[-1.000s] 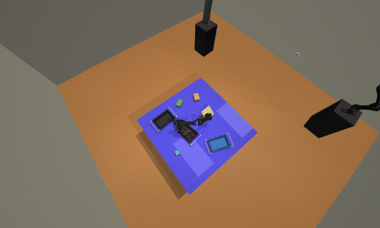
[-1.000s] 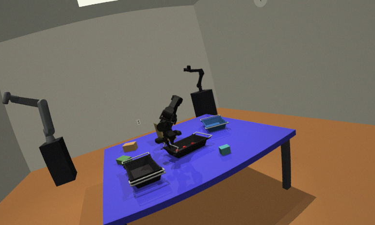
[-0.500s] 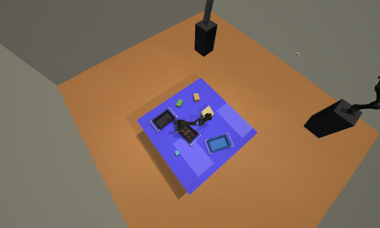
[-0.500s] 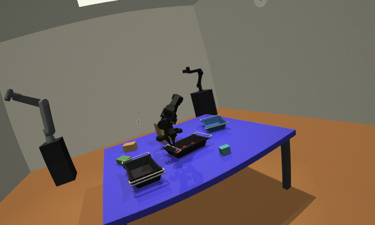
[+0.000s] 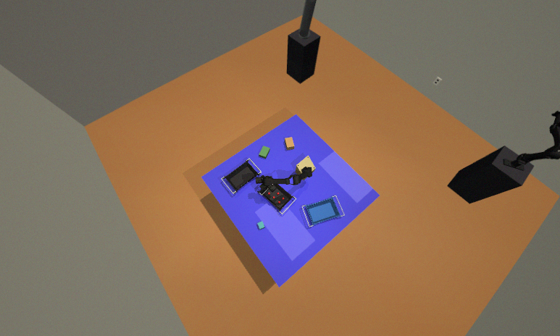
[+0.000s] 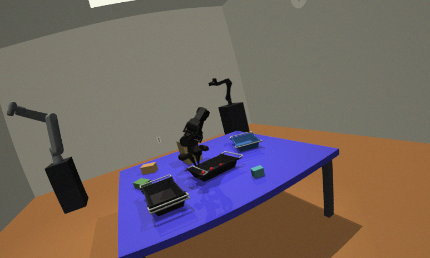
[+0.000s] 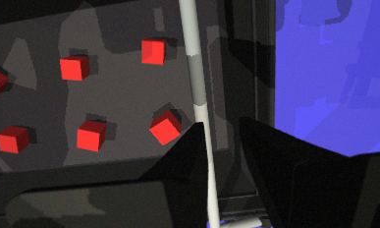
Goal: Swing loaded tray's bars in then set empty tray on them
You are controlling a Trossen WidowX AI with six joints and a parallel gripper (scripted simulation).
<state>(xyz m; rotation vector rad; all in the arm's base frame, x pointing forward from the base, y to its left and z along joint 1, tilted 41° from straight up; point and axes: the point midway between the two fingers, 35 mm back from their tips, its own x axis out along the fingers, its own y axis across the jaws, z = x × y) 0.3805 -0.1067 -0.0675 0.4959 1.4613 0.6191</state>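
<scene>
Now: the blue tray 23 cm behind my gripper tip, 52 cm to the left of it and 4 cm below it. Also, from my gripper tip: teal block: 28 cm ahead, 23 cm to the left, 7 cm below; then orange block: 51 cm behind, 24 cm to the right, 6 cm below; then green block: 24 cm behind, 35 cm to the right, 7 cm below.
</scene>
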